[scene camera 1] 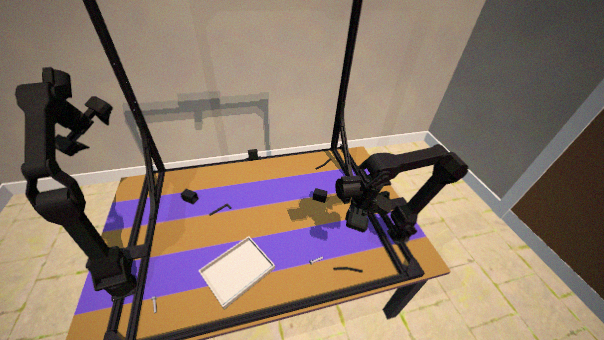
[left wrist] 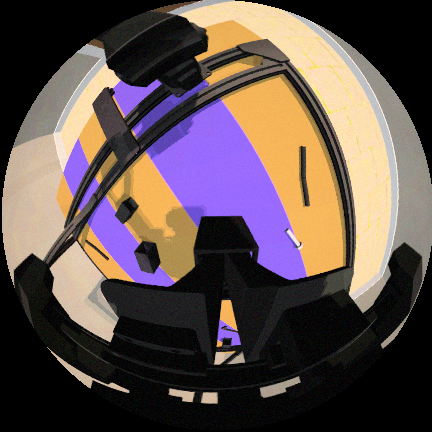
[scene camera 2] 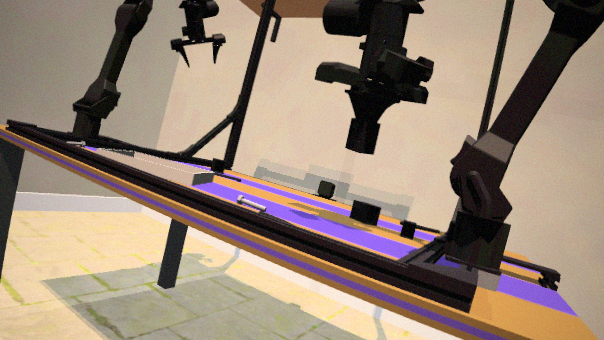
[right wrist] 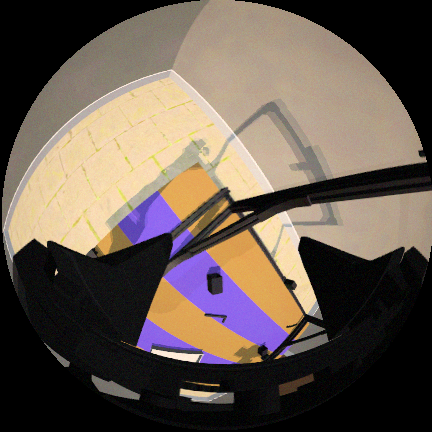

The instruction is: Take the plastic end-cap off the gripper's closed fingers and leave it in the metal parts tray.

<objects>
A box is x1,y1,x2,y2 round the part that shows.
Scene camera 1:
my left gripper: [346,191,391,232]
my right gripper: [55,96,112,155]
</objects>
